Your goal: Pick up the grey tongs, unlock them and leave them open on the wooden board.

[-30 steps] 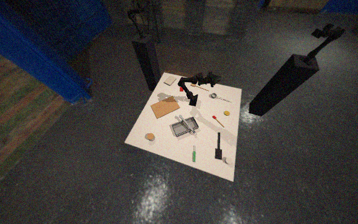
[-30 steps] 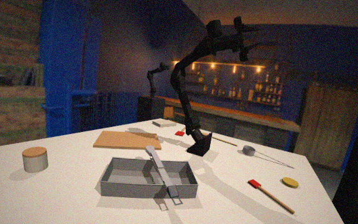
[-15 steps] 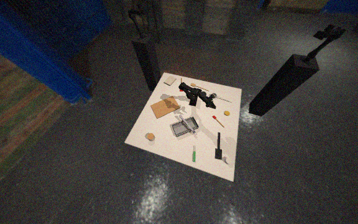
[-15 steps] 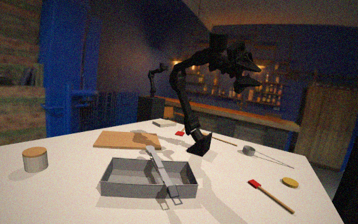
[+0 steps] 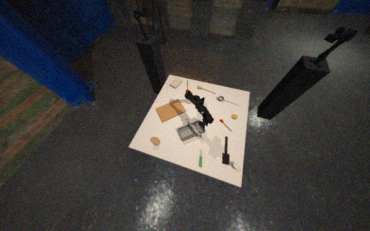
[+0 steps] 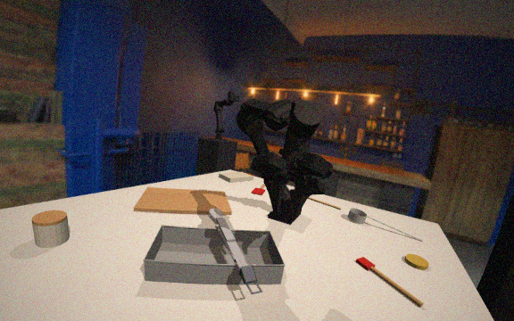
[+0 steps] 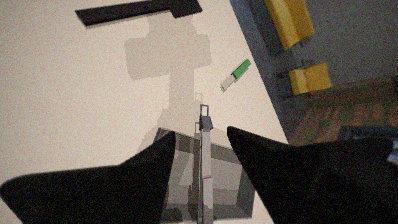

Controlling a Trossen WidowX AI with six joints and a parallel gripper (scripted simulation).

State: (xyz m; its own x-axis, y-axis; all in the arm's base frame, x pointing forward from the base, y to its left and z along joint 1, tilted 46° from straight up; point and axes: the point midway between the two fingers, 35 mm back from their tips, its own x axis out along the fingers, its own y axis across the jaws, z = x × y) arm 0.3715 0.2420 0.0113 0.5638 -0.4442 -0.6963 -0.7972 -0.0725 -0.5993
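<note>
My gripper tip is 15 cm to the left of the grey roasting tin, 15 cm above it and 2 cm short of it. From my gripper tip the other things lie so: black spatula: 30 cm to the left, 17 cm below, 13 cm ahead; then green-handled tool: 29 cm ahead, 17 cm below, 5 cm to the left; then yellow disc: 36 cm behind, 32 cm to the left, 17 cm below.
</note>
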